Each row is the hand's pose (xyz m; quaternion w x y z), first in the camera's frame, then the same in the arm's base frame.
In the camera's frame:
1: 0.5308 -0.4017 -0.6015 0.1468 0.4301 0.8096 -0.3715
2: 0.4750 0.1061 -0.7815 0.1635 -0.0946 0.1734 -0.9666
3: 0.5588 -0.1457 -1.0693 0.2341 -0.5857 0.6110 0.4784
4: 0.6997 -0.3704 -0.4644 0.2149 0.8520 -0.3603 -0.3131
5: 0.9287 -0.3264 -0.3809 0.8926 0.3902 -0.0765 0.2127
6: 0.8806 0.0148 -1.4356 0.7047 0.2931 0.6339 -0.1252
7: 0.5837 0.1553 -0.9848 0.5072 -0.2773 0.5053 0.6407
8: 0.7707 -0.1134 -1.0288 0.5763 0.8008 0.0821 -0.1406
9: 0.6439 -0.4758 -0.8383 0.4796 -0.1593 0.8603 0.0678
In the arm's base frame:
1: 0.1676 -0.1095 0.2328 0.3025 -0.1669 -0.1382 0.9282
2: -0.1789 0.0187 -0.1633 0.3904 0.6610 0.3142 0.5585
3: -0.3568 -0.1512 0.1413 0.4191 -0.0751 -0.8877 -0.1752
4: 0.2961 -0.2486 0.1213 0.6843 -0.0102 -0.4921 -0.5380
5: 0.3739 -0.4510 0.0015 0.7600 -0.1947 0.4901 -0.3798
6: -0.7346 -0.4829 0.0375 0.0786 -0.1124 0.5680 -0.8115
7: -0.3794 -0.1052 -0.1682 0.0023 -0.1389 -0.9896 -0.0371
8: -0.3164 -0.3452 0.0500 0.6208 0.0152 0.0505 -0.7822
9: -0.0216 -0.2663 0.3509 0.3510 0.0189 -0.7940 0.4960

